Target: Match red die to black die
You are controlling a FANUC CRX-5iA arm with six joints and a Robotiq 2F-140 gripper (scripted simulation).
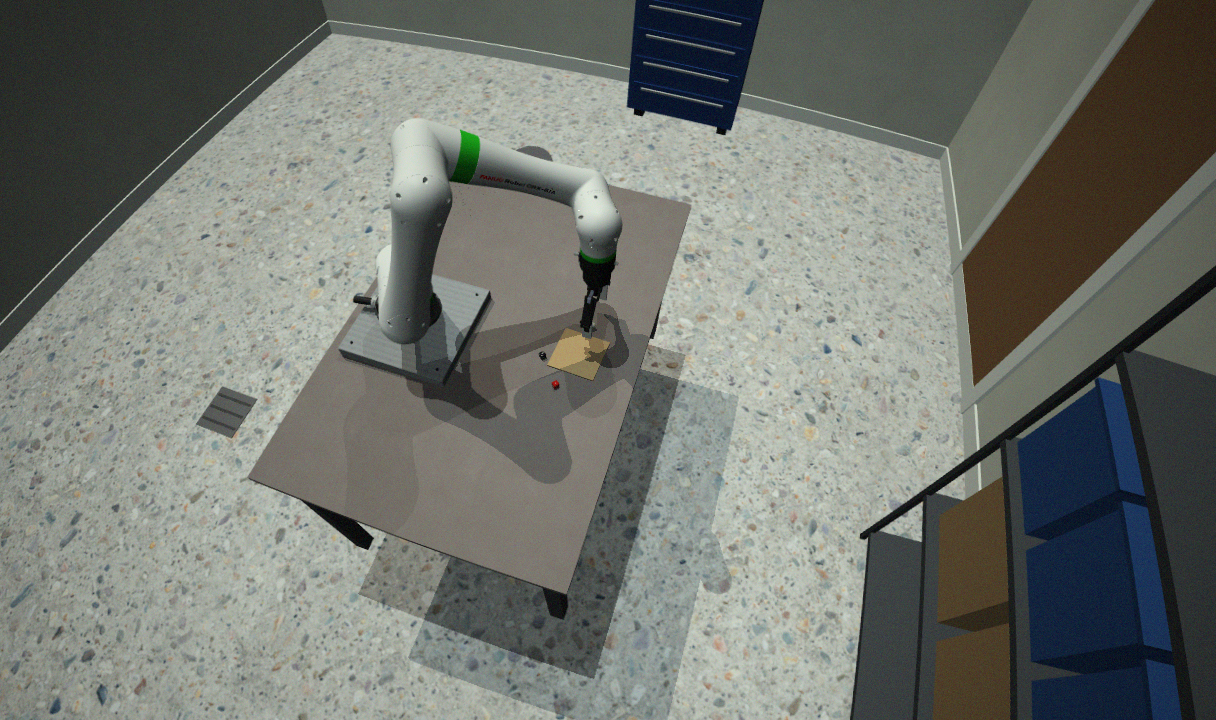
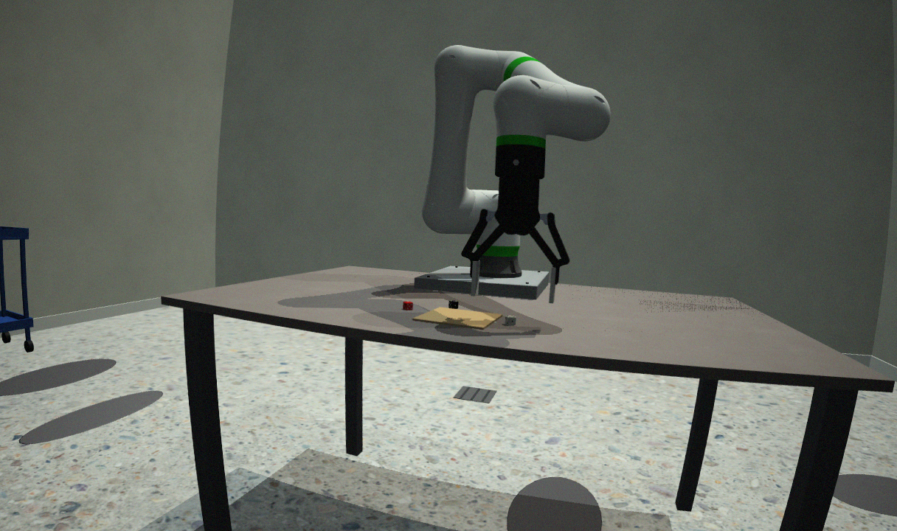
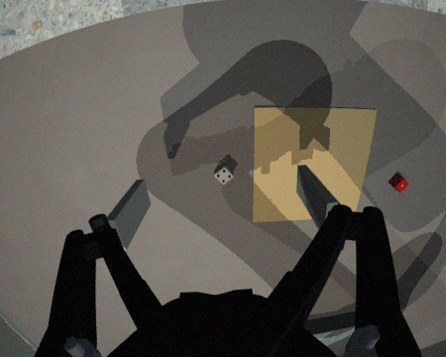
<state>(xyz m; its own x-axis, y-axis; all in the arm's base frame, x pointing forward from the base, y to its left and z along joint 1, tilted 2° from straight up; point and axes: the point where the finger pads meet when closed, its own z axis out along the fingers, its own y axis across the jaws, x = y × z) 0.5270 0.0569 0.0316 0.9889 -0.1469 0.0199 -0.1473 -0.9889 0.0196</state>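
Now: the white die 50 mm below my hand and 10 mm behind it. The rest, counted from my hand: tan mat (100 mm to the right, 60 mm below, 30 mm behind); then red die (220 mm to the right, 70 mm behind, 50 mm below); then black die (130 mm to the right, 130 mm behind, 50 mm below).
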